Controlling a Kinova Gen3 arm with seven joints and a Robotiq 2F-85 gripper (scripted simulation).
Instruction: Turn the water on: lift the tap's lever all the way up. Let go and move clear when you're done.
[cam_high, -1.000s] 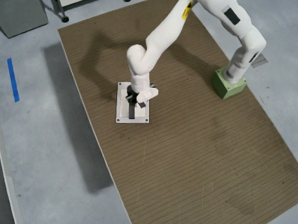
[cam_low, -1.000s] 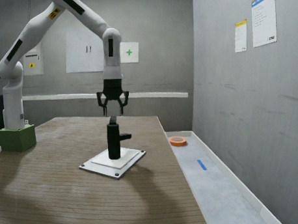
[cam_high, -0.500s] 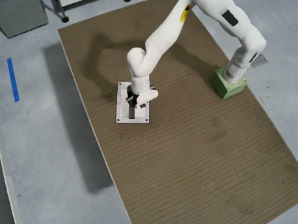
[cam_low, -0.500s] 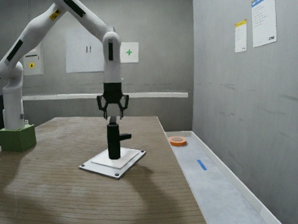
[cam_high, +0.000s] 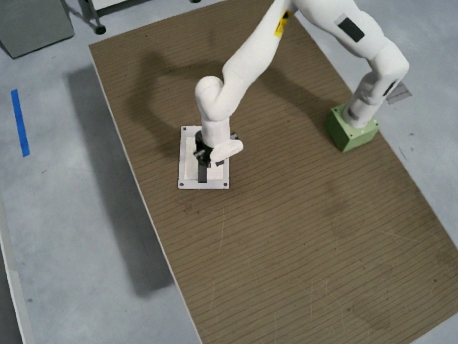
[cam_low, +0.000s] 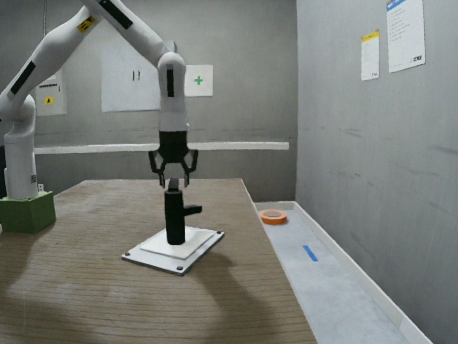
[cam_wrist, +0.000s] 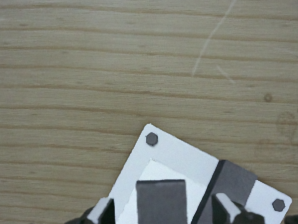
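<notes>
My gripper is now 40 mm to the left of the lever. Also, from my hand: tap (70 mm to the right, 50 mm below).
</notes>
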